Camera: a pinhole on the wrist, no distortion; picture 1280 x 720 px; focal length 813.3 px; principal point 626.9 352.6 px. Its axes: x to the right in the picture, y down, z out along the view. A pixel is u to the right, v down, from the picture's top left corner.
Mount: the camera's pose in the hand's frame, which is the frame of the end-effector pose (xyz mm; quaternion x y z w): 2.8 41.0 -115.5 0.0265 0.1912 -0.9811 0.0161
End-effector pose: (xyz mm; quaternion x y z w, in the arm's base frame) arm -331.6 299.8 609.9 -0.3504 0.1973 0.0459 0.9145
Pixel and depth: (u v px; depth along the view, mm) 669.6 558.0 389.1
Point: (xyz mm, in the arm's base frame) -248.7 290.0 884.6
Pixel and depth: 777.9 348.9 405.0
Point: -306.3 389.8 887.8
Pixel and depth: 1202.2 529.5 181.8
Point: -428.1 277.0 724.0
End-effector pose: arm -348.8 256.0 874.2 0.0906 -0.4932 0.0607 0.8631
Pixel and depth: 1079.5 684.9 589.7
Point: -711.7 -219.9 699.5
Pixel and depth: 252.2 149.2 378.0
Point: -503.4 188.3 1146.3
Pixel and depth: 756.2 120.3 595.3
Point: -822.0 120.6 1008.3
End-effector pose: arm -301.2 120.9 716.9 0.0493 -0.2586 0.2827 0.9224
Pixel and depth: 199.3 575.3 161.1
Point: -221.2 107.3 780.4
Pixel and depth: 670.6 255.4 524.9
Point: -460.0 -80.5 1033.9
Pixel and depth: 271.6 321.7 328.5
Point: -262.4 81.1 960.1
